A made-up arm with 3 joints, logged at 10 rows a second.
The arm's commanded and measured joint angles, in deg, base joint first. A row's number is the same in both.
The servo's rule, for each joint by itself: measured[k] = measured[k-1] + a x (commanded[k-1-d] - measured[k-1]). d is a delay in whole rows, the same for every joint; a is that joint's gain. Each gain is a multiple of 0.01, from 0.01 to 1. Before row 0 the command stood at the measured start. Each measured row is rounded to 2 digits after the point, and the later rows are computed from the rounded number. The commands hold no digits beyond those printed.
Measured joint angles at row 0: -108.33 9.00 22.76
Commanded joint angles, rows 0 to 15: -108.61 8.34 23.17; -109.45 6.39 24.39; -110.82 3.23 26.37; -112.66 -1.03 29.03; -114.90 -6.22 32.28; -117.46 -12.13 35.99; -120.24 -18.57 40.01; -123.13 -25.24 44.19; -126.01 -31.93 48.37; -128.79 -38.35 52.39; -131.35 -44.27 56.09; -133.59 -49.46 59.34; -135.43 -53.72 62.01; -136.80 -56.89 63.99; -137.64 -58.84 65.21; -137.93 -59.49 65.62
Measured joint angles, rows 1 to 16: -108.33 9.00 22.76; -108.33 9.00 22.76; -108.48 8.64 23.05; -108.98 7.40 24.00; -109.94 5.11 25.68; -111.35 1.73 28.06; -113.20 -2.64 31.06; -115.42 -7.86 34.56; -117.93 -13.75 38.43; -120.63 -20.07 42.52; -123.43 -26.59 46.67; -126.22 -33.06 50.73; -128.89 -39.23 54.54; -131.33 -44.86 57.95; -133.46 -49.73 60.83; -135.20 -53.67 63.07
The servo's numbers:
d 2
a 0.52 0.55 0.71

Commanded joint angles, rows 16 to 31: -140.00 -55.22 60.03; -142.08 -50.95 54.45; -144.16 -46.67 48.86; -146.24 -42.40 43.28; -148.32 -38.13 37.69; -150.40 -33.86 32.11; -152.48 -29.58 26.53; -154.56 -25.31 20.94; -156.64 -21.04 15.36; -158.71 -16.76 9.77; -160.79 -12.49 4.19; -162.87 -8.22 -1.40; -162.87 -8.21 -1.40; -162.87 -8.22 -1.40; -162.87 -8.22 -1.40; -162.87 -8.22 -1.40
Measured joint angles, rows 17 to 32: -136.47 -56.51 64.59; -137.23 -58.15 65.32; -138.67 -56.54 61.56; -140.44 -53.47 56.51; -142.37 -49.73 51.08; -144.38 -45.70 45.54; -146.43 -41.54 39.97; -148.49 -37.32 34.39; -150.56 -33.06 28.81; -152.64 -28.80 23.22; -154.72 -24.53 17.64; -156.79 -20.26 12.05; -158.87 -15.99 6.47; -160.95 -11.72 0.88; -161.95 -9.79 -0.74; -162.43 -8.93 -1.21
